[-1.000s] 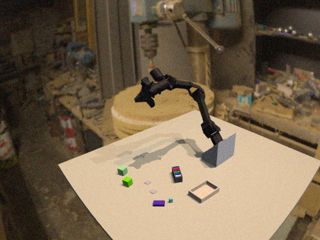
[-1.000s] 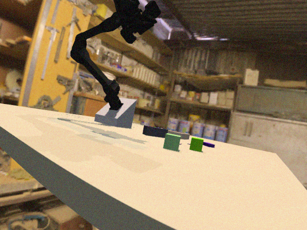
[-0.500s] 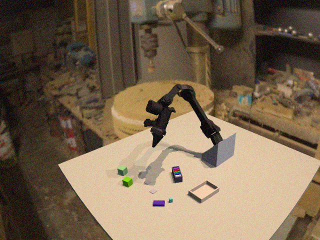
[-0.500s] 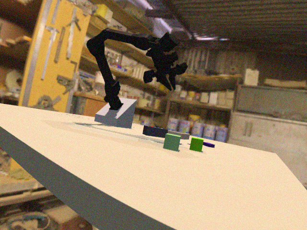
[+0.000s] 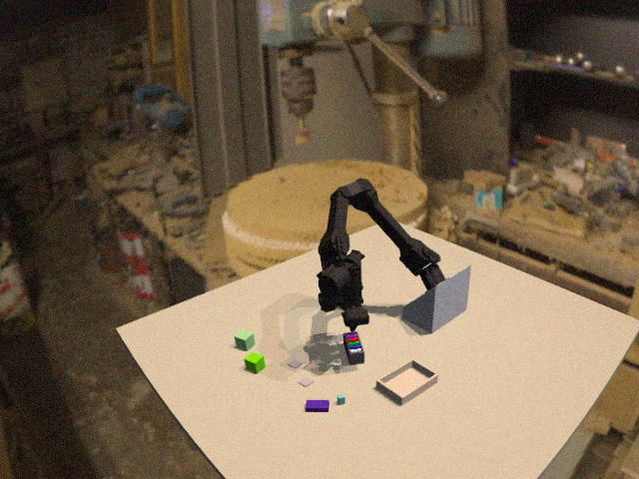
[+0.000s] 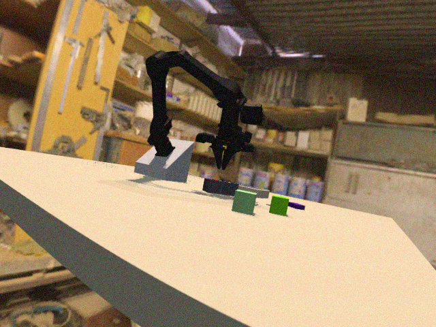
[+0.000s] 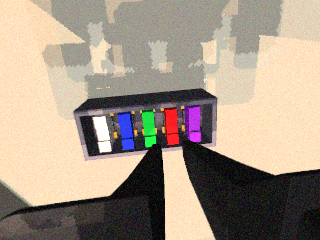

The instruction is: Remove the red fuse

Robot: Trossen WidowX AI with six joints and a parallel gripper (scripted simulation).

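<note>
Now: the red fuse 5 cm below my gripper tip. Also, from my gripper tip: tan tray: 1 cm ahead, 22 cm to the left, 7 cm below.
</note>
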